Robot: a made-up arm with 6 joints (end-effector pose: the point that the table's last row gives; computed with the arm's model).
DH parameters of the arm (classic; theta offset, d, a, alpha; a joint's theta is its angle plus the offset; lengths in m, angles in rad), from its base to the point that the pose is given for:
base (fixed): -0.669 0 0.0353 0
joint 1: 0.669 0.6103 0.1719 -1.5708
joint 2: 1.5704 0 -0.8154 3.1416
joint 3: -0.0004 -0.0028 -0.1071 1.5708
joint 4: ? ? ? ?
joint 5: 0 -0.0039 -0.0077 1.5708
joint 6: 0 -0.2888 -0.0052 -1.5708
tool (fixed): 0 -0.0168 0 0
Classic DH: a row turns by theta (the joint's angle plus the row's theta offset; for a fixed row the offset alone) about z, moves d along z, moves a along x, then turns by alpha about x.
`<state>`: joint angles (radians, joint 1 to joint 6).
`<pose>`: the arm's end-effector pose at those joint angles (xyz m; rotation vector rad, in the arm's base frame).
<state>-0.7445 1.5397 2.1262 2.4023 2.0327 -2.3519</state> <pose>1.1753 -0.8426 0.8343 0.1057 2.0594 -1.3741</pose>
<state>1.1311 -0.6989 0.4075 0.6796 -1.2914 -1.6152</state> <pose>0.2114 -0.0432 1.8107 1.5255 2.5432 -0.2994</pose>
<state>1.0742 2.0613 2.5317 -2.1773 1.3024 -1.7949</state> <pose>0.9339 1.1887 0.4741 -0.7868 -0.2591 -1.3086</pose>
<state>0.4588 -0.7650 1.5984 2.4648 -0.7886 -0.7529</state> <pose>-0.9479 -0.6504 1.5907 -2.9025 1.0058 0.5688</pose>
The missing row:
joint 4: 0 -0.5969 0.01 -1.5708
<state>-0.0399 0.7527 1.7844 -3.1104 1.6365 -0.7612</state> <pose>1.1851 -0.0864 1.5951 -1.0484 -0.1371 -1.2565</pose>
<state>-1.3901 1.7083 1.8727 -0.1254 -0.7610 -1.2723</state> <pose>0.3822 -1.7924 0.5529 -2.5280 -0.4212 0.3004</pose>
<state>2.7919 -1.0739 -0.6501 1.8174 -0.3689 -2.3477</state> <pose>-0.1210 0.1287 1.4873 -0.6908 2.2714 0.9621</pose>
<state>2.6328 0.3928 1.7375 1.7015 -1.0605 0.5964</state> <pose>-0.3112 0.4630 2.1121 0.6639 0.5496 -0.2909</pose>
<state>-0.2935 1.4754 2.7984 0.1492 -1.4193 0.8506</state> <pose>1.2873 -0.4261 1.2616 0.6296 0.5255 -1.9514</pose>
